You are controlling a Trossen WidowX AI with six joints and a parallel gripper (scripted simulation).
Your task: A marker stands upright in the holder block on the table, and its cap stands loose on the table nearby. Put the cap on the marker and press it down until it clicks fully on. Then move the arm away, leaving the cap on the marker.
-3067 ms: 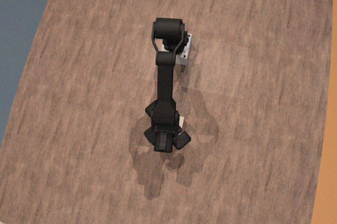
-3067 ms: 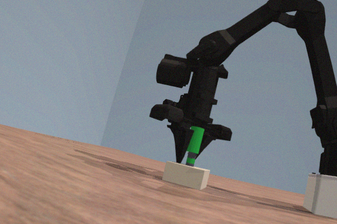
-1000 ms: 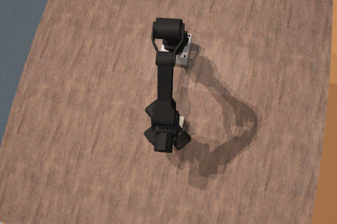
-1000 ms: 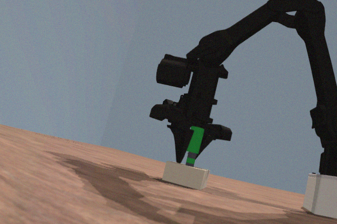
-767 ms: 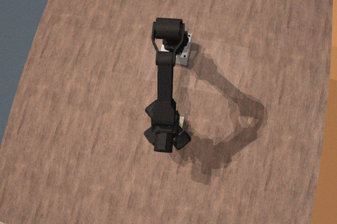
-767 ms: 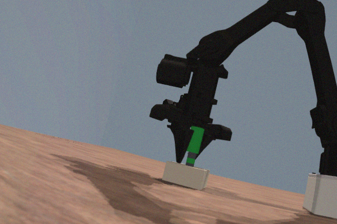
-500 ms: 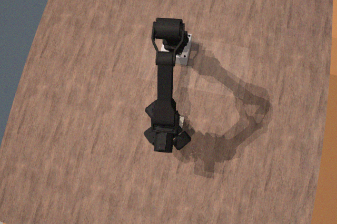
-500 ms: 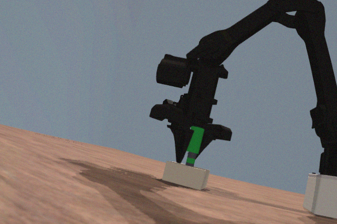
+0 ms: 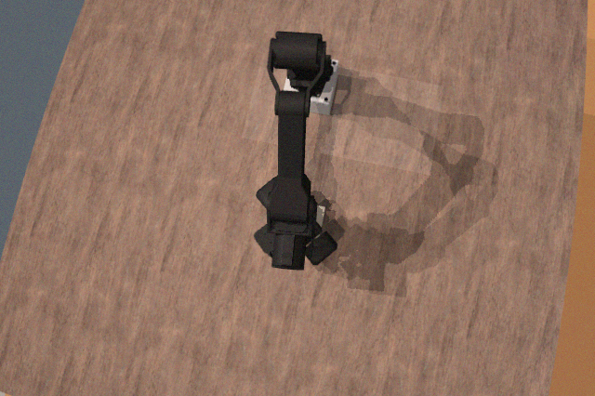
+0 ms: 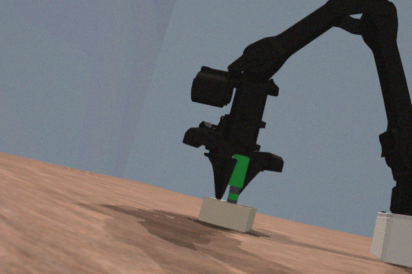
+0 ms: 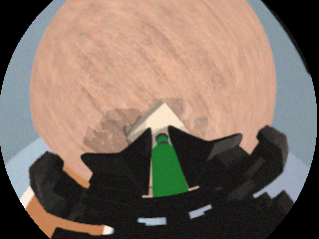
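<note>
Right now my gripper tip is 20 mm past the green cap, 10 mm to the right of it and 50 mm below it. The rest, counted from my gripper tip: cream holder block (20 mm behind, 10 mm to the left, 20 mm below).
</note>
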